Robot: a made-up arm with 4 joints. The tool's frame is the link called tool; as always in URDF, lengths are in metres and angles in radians. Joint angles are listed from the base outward. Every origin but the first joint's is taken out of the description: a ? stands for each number. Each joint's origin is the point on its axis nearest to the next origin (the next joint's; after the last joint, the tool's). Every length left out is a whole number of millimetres.
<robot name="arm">
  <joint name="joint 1" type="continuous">
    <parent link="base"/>
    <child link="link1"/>
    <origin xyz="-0.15 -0.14 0.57" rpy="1.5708 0 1.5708"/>
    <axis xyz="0 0 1"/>
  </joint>
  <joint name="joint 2" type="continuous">
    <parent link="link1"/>
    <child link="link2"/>
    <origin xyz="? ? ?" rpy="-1.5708 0 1.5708"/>
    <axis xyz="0 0 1"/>
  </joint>
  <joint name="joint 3" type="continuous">
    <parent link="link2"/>
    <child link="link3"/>
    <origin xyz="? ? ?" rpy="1.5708 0 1.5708"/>
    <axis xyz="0 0 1"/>
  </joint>
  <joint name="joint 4" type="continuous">
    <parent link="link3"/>
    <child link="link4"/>
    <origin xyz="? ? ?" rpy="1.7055 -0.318 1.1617"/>
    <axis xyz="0 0 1"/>
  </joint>
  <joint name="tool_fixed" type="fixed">
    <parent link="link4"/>
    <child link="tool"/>
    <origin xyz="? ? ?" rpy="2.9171 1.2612 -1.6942"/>
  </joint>
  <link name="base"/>
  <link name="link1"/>
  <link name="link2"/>
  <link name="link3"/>
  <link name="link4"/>
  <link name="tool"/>
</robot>
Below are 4 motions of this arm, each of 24 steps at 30 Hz.
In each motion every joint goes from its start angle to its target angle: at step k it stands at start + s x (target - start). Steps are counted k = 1, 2, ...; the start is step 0. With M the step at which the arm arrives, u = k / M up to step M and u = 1 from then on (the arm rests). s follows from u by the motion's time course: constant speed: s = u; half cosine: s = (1 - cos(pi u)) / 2; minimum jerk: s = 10 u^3 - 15 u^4 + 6 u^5.
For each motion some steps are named. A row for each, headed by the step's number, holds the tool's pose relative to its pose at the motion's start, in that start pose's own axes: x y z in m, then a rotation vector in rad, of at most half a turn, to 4 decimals.
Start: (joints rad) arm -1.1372 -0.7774 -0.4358 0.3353
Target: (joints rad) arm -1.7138 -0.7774 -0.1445 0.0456
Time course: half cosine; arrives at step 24
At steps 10, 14, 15, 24:
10: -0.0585 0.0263 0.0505 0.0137 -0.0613 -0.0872
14: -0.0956 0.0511 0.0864 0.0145 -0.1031 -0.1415
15: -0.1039 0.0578 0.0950 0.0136 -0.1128 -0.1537
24: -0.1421 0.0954 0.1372 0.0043 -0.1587 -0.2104

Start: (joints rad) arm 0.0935 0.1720 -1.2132 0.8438
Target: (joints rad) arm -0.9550 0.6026 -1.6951 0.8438
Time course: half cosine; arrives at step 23
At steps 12, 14, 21, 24:
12: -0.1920 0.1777 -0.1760 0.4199 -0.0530 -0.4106
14: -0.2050 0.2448 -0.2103 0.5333 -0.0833 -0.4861
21: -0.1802 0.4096 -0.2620 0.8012 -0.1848 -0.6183
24: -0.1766 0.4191 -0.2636 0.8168 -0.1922 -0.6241

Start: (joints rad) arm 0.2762 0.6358 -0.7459 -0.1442
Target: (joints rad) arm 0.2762 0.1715 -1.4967 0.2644
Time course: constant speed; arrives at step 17
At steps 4, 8, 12, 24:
4: -0.0651 -0.0351 0.0215 -0.1612 0.1027 -0.1990
8: -0.1401 -0.0531 0.0594 -0.3287 0.2023 -0.3968
12: -0.2197 -0.0485 0.1106 -0.4992 0.2983 -0.5949
24: -0.3170 -0.0053 0.1849 -0.7111 0.4127 -0.8451

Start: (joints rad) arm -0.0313 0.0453 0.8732 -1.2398
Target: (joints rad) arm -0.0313 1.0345 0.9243 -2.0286
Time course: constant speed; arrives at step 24
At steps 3, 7, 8, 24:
3: -0.0165 0.0472 -0.0082 0.0065 -0.0607 0.0984
7: -0.0475 0.1062 -0.0272 0.0117 -0.1267 0.2367
8: -0.0567 0.1200 -0.0335 0.0123 -0.1405 0.2724
24: -0.2572 0.2466 -0.2162 -0.0230 -0.2018 0.8647

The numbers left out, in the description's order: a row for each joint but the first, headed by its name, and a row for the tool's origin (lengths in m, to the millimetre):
joint 2: 0 0.13 0
joint 3: 0.395 -0.02 0
joint 4: 0.072 0.225 0
tool: 0.022 -0.342 0

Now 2 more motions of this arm.
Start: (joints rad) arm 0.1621 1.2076 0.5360 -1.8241
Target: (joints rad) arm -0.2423 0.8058 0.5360 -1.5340
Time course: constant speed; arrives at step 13
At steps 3, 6, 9, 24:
3: 0.0276 -0.0312 -0.0172 -0.0428 0.1096 -0.0962
6: 0.0495 -0.0644 -0.0384 -0.0944 0.2229 -0.1895
9: 0.0653 -0.0990 -0.0620 -0.1543 0.3395 -0.2793
24: 0.0766 -0.1463 -0.0946 -0.2462 0.4991 -0.3932

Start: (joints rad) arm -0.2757 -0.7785 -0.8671 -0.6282
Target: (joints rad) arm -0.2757 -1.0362 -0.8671 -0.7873
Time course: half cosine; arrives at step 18
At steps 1, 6, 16, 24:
1: 0.0000 0.0006 0.0002 -0.0006 0.0007 -0.0001
6: 0.0018 0.0189 0.0060 -0.0189 0.0239 -0.0032
16: 0.0097 0.0745 0.0155 -0.0717 0.0928 -0.0173
24: 0.0101 0.0768 0.0156 -0.0739 0.0957 -0.0180

